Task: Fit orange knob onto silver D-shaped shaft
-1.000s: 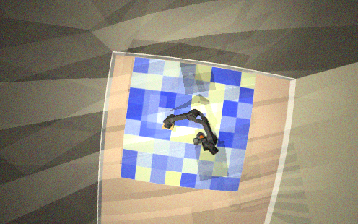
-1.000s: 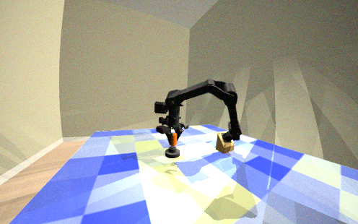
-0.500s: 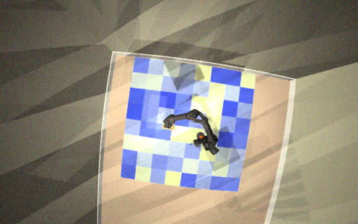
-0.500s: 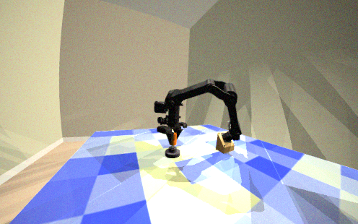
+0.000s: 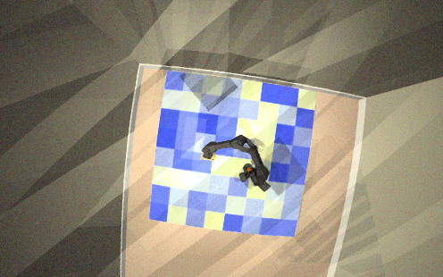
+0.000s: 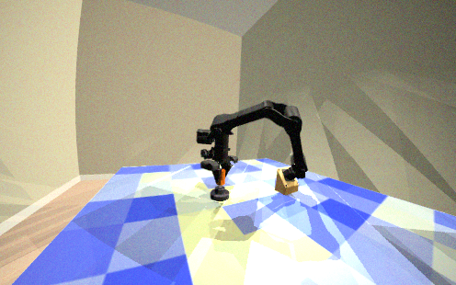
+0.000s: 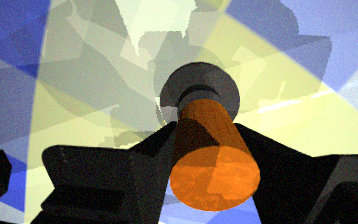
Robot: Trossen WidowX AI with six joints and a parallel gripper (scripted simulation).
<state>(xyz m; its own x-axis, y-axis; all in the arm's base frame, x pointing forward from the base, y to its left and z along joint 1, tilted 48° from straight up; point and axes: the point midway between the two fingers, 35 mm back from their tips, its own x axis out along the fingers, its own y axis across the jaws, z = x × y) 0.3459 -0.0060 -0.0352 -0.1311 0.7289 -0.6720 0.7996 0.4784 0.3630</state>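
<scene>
Now: the orange knob 3 cm above my gripper tip. Also, from my gripper tip: round dark pedestal 4 cm below.
</scene>
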